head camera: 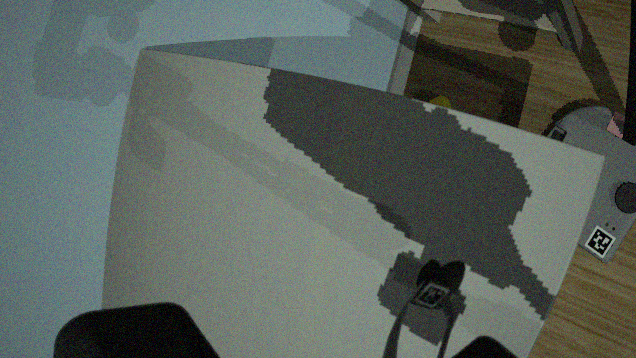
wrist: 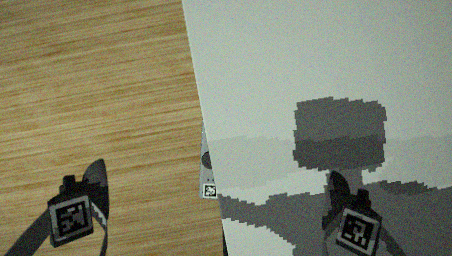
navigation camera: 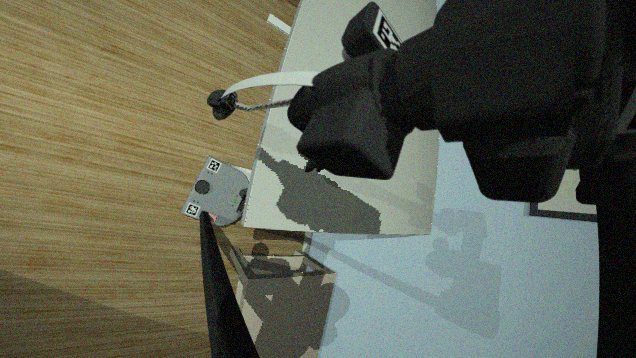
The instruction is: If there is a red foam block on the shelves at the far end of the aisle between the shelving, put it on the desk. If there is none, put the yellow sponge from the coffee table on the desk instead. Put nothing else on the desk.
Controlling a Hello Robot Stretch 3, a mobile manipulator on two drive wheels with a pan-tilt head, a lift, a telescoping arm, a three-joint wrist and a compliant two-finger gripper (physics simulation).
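Where they show: gripper, fingertip midpoint: [head camera: 529,341] [navigation camera: 268,138]; robot's base at its link origin: [head camera: 626,197] [navigation camera: 202,185].
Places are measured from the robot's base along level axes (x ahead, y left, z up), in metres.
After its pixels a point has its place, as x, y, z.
The white desk top [head camera: 225,225] @[-0.374, -0.277, 0.950] [navigation camera: 265,200] @[-0.067, -0.049, 0.950] [wrist: 300,50] lies below my gripper [navigation camera: 267,135] @[-0.022, -0.138, 0.971] [wrist: 217,186] @[-0.022, -0.138, 0.971], which is open with its fingers wide apart. In the wrist view one finger is over the wood floor and the other over the desk top; no object shows between them. The head camera shows one finger above the desk top. A small yellow object [head camera: 440,102] @[-0.641, -0.049, 0.063], partly hidden by the desk edge, shows low down beyond the desk; it is too covered to identify surely. The red foam block, the shelves and the coffee table cannot be made out.
My grey base [head camera: 597,197] @[-0.067, -0.042, 0.160] [navigation camera: 220,195] @[-0.102, 0.004, 0.160] [wrist: 206,172] stands on the wood floor [head camera: 590,310] @[0.097, -0.323, 0.000] [navigation camera: 125,100] @[0.576, -0.244, 0.000] [wrist: 100,75] beside the desk. My dark mast [navigation camera: 220,300] @[-0.056, 0.117, 0.967] rises from it. A pale piece of furniture with dark edges [navigation camera: 285,275] @[-0.521, 0.260, 0.427] stands near the desk's end. A blue wall [head camera: 60,200] @[-0.739, -0.482, 1.057] borders the desk.
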